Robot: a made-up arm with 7 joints.
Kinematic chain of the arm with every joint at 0, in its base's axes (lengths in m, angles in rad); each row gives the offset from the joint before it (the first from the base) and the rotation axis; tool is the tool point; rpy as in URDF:
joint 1: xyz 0 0 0.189 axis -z
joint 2: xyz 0 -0.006 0.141 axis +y
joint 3: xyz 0 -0.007 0.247 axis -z
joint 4: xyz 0 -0.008 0.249 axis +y
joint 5: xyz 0 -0.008 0.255 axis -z
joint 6: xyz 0 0 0.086 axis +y
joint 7: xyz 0 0 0.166 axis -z
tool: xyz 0 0 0 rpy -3.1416 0 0
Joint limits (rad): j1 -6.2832..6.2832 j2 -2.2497..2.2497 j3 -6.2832..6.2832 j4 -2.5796..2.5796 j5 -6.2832..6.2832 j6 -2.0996..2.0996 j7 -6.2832..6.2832
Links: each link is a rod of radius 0.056 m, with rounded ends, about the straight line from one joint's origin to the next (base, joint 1, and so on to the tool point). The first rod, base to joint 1, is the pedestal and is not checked.
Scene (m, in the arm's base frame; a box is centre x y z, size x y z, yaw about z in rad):
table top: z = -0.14
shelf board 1: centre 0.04 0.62 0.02 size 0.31 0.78 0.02 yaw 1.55
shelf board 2: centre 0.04 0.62 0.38 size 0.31 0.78 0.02 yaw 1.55
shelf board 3: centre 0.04 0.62 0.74 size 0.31 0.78 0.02 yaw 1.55
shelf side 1: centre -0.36 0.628 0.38 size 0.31 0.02 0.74 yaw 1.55
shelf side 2: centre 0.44 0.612 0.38 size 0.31 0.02 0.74 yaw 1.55
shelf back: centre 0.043 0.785 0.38 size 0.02 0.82 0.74 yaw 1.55
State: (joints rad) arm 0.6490 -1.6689 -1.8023 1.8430 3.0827 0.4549 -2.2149
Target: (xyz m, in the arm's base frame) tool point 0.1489 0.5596 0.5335
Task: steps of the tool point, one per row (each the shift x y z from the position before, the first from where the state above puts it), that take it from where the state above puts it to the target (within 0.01 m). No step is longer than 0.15 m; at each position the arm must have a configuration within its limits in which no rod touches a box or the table.
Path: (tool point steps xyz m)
1: -0.0101 -0.1016 -0.0096
2: -0.0030 -0.1108 -0.0021
3: 0.0063 -0.1153 0.0116
4: 0.0607 0.0486 0.1047
5: 0.0763 -0.0006 0.1171
6: 0.0661 -0.0545 0.1169
7: 0.0129 0.1338 0.0107
8: -0.0074 0.1297 -0.0107

